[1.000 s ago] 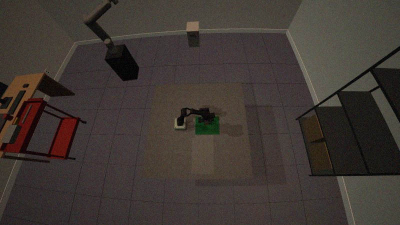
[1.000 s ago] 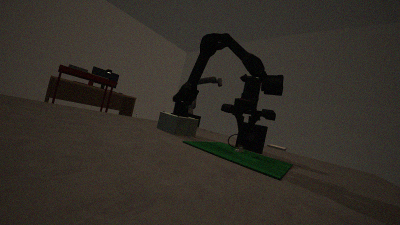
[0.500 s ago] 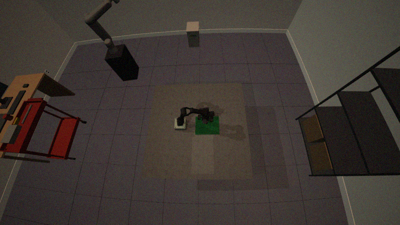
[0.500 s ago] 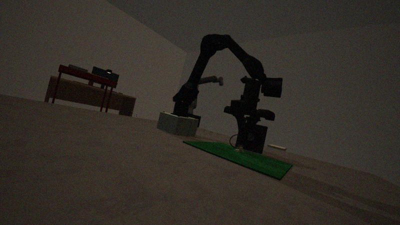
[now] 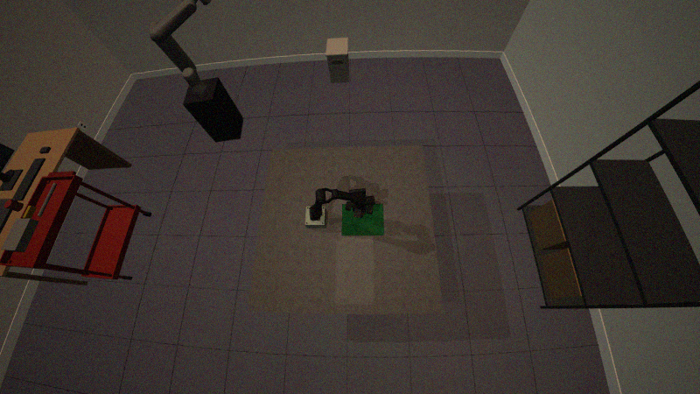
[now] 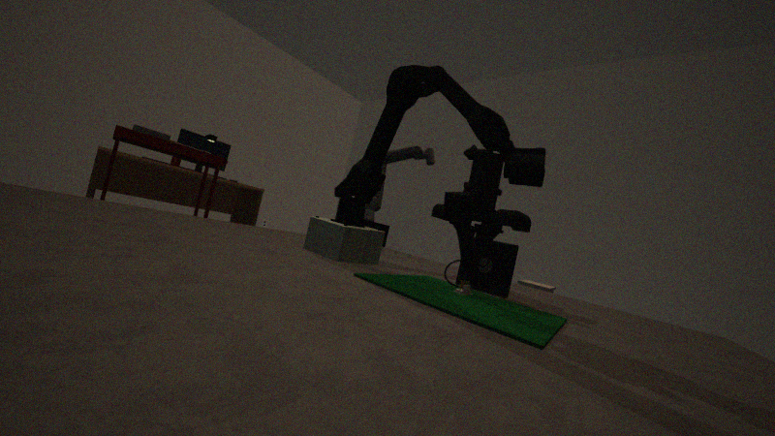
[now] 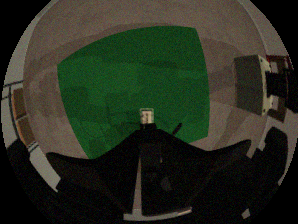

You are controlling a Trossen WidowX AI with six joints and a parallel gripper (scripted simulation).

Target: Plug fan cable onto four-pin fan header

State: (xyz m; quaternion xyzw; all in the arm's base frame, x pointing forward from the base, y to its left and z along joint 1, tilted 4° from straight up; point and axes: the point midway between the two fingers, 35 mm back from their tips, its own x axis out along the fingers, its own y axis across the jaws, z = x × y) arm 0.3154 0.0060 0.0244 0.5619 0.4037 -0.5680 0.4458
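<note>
Now: gripper tip 80 mm above the green board, 40 mm to the left of it and 20 mm short of it. The rest, counted from my gripper tip: black fan (140 mm to the left, 10 mm below); plug (10 mm to the left, 10 mm above).
</note>
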